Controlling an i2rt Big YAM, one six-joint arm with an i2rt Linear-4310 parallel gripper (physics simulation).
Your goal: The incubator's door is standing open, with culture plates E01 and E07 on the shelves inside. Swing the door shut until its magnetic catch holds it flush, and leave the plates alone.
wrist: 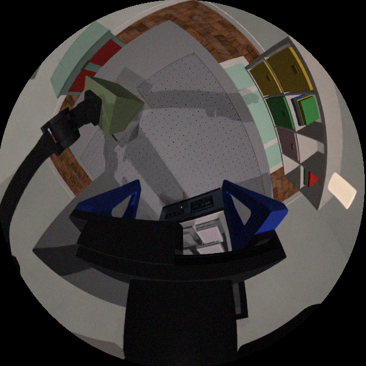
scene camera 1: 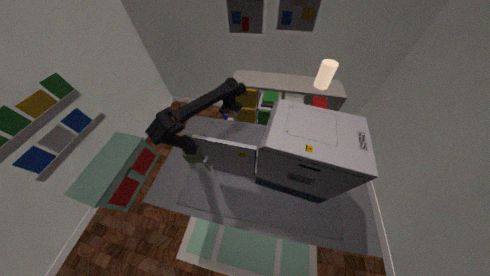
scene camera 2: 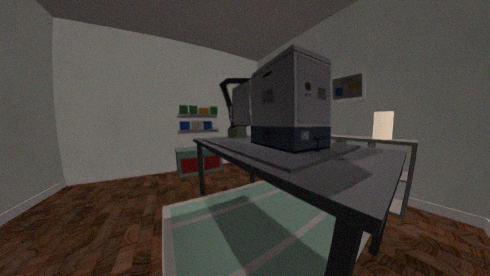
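Where they show: gripper, between the fingertips: (scene camera 1: 230,116); arm's base, origin of its link: (scene camera 1: 191,146).
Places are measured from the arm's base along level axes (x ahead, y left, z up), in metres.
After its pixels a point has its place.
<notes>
The incubator (scene camera 1: 320,127) {y -0.140, x 0.791, z 0.407 m} (scene camera 2: 272,95) {y -0.324, x 0.778, z 0.182 m} is a pale grey box with a dark base on the table. Its door (scene camera 1: 222,156) {y -0.201, x 0.312, z 0.232 m} (scene camera 2: 241,106) {y -0.212, x 0.362, z 0.170 m} stands wide open, sticking out from the incubator's side towards the arm's base. In the wrist view the incubator's dark control panel (wrist: 201,204) and part of its inside show between the fingers, with pale, flat shapes (wrist: 209,234) on the shelves; I cannot read labels or tell E01 from E07. My gripper (scene camera 1: 230,116) {y 0.117, x 0.330, z 0.218 m} (wrist: 181,184) has blue fingers spread open and empty. It hangs beyond the door in scene camera 1, apart from it.
The arm's green base block (scene camera 1: 194,156) {y -0.058, x 0.022, z -0.052 m} (scene camera 2: 237,132) {y -0.049, x 0.101, z -0.080 m} (wrist: 117,107) stands near the door's free edge. The grey table (scene camera 1: 165,192) {y -0.319, x -0.189, z -0.155 m} (scene camera 2: 385,172) {y -0.391, x 1.307, z -0.155 m} (wrist: 160,40) carries the incubator. A low shelf unit (scene camera 1: 295,84) with a glowing lamp (scene camera 1: 326,74) (scene camera 2: 383,125) (wrist: 342,190) stands behind.
</notes>
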